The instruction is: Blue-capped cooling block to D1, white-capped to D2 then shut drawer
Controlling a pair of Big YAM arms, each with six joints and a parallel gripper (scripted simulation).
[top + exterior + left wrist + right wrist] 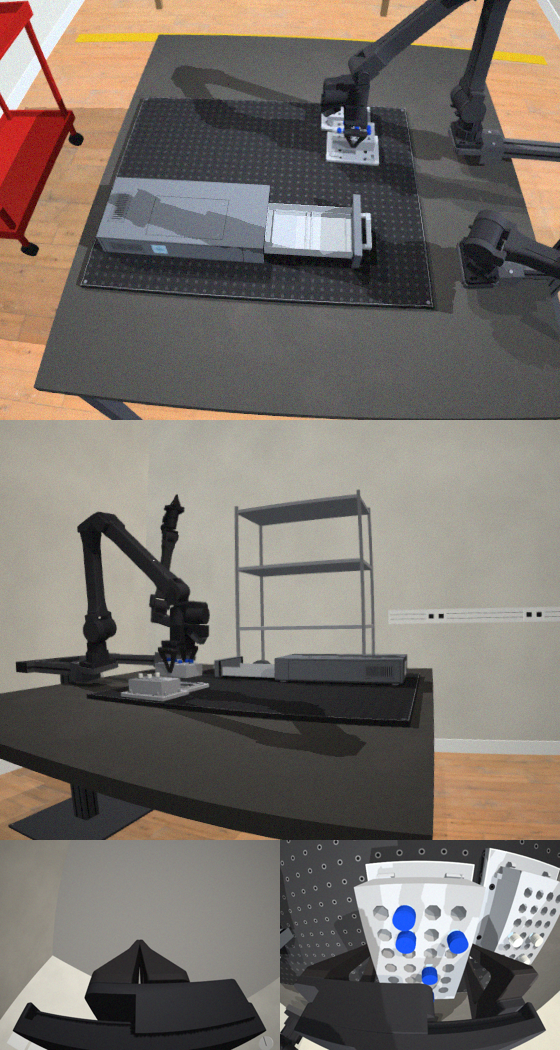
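The slot D1 lies 6 cm below my right hand. The rest, counted from my right hand: cooler COLD: 36 cm to the left, 24 cm ahead, 2 cm below; then slot D2: 14 cm to the right, 6 cm below, 3 cm ahead; then perforated deck: 24 cm ahead, 18 cm to the left, 7 cm below.
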